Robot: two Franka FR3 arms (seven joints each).
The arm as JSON. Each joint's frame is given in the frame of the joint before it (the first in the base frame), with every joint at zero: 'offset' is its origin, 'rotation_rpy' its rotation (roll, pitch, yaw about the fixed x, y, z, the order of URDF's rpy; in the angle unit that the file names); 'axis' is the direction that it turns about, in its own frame. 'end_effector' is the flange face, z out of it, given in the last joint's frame.
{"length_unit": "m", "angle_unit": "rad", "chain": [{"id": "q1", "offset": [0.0, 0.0, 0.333], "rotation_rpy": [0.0, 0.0, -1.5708], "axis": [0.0, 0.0, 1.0]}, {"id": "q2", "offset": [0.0, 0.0, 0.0], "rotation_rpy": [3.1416, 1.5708, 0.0], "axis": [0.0, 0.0, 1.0]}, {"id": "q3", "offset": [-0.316, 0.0, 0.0], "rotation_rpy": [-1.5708, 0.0, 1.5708], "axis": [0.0, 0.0, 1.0]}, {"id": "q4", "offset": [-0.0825, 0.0, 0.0], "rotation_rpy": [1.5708, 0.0, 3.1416], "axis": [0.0, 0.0, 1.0]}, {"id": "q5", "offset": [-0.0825, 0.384, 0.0], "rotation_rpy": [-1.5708, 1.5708, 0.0], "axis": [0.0, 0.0, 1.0]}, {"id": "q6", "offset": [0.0, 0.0, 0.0], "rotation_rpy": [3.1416, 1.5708, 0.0], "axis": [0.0, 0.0, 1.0]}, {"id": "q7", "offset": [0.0, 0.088, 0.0], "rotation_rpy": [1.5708, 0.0, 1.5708], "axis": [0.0, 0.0, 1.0]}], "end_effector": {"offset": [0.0, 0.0, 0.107], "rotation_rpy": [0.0, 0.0, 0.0]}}
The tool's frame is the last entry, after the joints.
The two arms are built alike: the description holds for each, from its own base.
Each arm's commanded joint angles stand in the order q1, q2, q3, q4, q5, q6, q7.
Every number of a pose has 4 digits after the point.
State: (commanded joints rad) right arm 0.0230 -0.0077 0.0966 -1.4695 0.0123 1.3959 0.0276; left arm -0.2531 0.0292 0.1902 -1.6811 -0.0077 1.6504 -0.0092
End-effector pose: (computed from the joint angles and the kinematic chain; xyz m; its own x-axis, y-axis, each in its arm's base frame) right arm 0.5296 0.0654 0.6608 0.9934 0.0937 -0.0662 0.0933 -0.9956 -0.0097; left arm 0.5635 -0.0376 0.5630 0.9968 -0.0527 -0.0593 -0.0527 -0.9986 0.0015
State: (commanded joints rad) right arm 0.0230 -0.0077 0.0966 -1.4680 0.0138 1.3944 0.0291; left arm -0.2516 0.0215 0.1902 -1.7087 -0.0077 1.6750 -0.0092
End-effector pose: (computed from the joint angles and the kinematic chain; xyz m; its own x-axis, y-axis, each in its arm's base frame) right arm 0.5294 0.0655 0.6614 0.9935 0.0925 -0.0662 0.0919 -0.9957 -0.0111; left arm 0.5622 -0.0362 0.5562 0.9972 -0.0511 -0.0548 -0.0510 -0.9987 0.0030
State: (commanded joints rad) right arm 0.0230 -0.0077 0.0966 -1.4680 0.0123 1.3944 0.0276; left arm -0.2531 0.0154 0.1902 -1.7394 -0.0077 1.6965 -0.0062
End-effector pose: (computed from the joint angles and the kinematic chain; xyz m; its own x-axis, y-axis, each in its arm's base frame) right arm 0.5294 0.0654 0.6614 0.9934 0.0937 -0.0662 0.0933 -0.9956 -0.0097; left arm 0.5603 -0.0367 0.5467 0.9968 -0.0555 -0.0580 -0.0553 -0.9985 0.0043
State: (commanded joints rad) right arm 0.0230 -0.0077 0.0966 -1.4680 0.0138 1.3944 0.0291; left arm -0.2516 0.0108 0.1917 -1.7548 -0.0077 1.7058 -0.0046
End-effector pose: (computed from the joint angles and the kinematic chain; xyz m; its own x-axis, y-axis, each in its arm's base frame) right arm 0.5294 0.0655 0.6614 0.9935 0.0925 -0.0662 0.0919 -0.9957 -0.0111; left arm 0.5589 -0.0347 0.5427 0.9968 -0.0540 -0.0596 -0.0538 -0.9985 0.0052
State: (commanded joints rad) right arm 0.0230 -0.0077 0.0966 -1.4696 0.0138 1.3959 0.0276; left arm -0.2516 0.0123 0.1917 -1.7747 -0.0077 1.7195 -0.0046
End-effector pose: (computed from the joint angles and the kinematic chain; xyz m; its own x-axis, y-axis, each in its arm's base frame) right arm 0.5295 0.0656 0.6608 0.9934 0.0939 -0.0663 0.0934 -0.9956 -0.0112; left arm 0.5586 -0.0347 0.5336 0.9963 -0.0539 -0.0672 -0.0536 -0.9985 0.0049
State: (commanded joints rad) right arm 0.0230 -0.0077 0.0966 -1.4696 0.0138 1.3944 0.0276; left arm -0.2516 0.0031 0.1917 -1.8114 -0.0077 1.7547 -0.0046
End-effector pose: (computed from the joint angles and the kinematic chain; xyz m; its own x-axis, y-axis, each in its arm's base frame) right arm 0.5294 0.0655 0.6607 0.9933 0.0940 -0.0678 0.0934 -0.9956 -0.0111; left arm 0.5564 -0.0342 0.5241 0.9968 -0.0537 -0.0597 -0.0534 -0.9986 0.0066
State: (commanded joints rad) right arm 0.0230 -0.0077 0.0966 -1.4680 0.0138 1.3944 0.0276; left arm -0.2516 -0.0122 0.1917 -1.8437 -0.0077 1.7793 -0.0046
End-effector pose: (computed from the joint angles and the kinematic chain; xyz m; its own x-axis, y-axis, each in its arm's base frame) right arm 0.5294 0.0655 0.6614 0.9934 0.0940 -0.0662 0.0934 -0.9956 -0.0112; left arm 0.5523 -0.0334 0.5191 0.9972 -0.0537 -0.0524 -0.0533 -0.9985 0.0095
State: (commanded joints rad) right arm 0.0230 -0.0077 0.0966 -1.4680 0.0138 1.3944 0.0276; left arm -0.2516 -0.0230 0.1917 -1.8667 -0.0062 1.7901 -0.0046
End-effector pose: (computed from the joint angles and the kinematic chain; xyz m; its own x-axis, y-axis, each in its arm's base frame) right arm 0.5294 0.0655 0.6614 0.9934 0.0940 -0.0662 0.0934 -0.9956 -0.0112; left arm 0.5485 -0.0327 0.5150 0.9971 -0.0541 -0.0540 -0.0537 -0.9985 0.0101
